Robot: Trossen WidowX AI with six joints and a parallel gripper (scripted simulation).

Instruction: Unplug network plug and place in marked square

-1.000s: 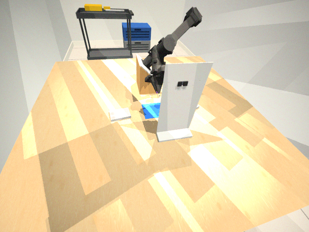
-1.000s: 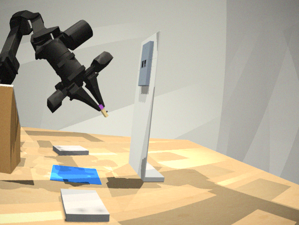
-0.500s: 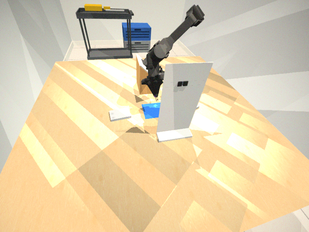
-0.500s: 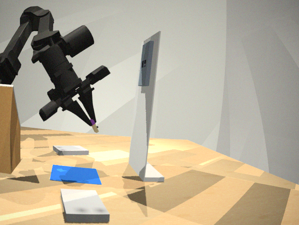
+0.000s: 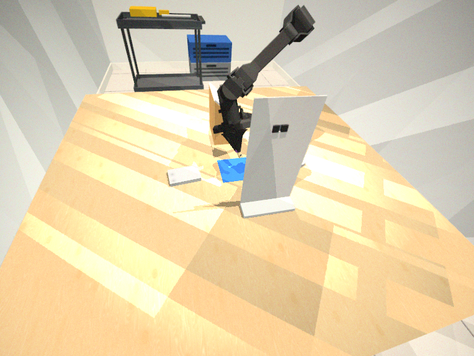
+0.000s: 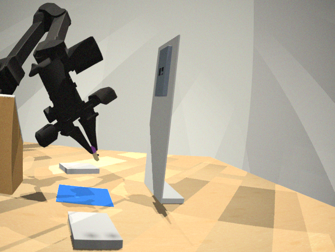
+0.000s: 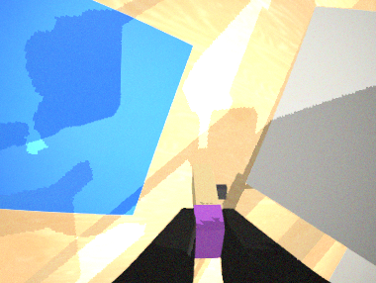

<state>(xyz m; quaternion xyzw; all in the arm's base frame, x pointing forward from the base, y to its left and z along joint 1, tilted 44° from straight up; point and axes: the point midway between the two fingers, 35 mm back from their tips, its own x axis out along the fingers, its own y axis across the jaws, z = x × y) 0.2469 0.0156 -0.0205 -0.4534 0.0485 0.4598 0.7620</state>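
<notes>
My gripper tip is 20 mm past the blue marked square and 100 mm above it. Round my gripper tip: upright panel: 160 mm ahead, 60 mm to the left, 70 mm above; network plug: right at my gripper tip.
</notes>
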